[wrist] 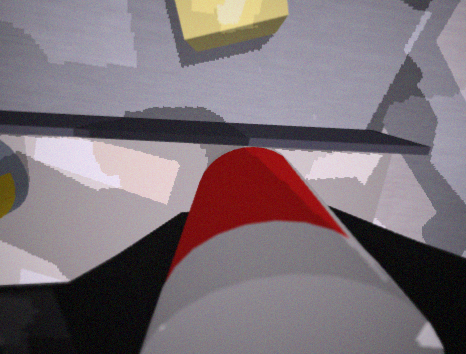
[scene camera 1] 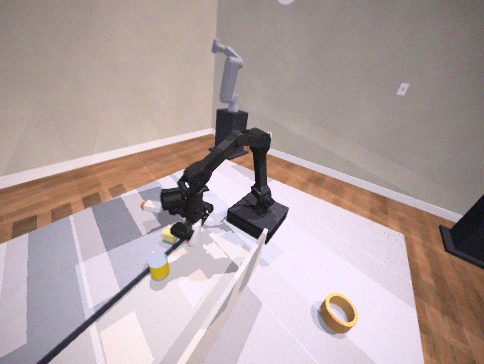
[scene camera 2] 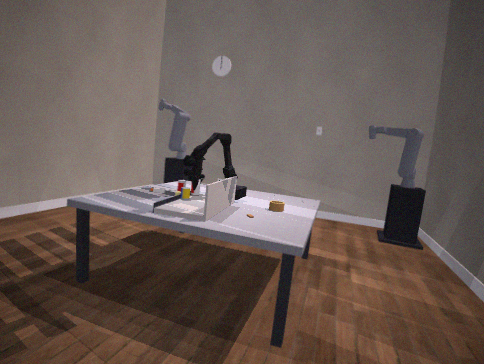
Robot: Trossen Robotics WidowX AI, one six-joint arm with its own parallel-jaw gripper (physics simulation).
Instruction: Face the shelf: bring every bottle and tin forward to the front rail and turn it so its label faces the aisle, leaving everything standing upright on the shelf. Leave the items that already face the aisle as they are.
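A white bottle with a red label is upright between the fingers of my gripper, which is shut on it. The bottle is on the shelf side of the dark front rail, close to the rail's end. Whether its base touches the shelf is hidden. Red shows on its rail side in the wrist view. A yellow tin with a grey-blue top stands upright by the rail. My gripper also shows in scene camera 2.
The shelf's white back panel stands behind. Beyond the rail are a yellow block, a red-and-white can and a white item with an orange end. A wooden ring lies behind the panel.
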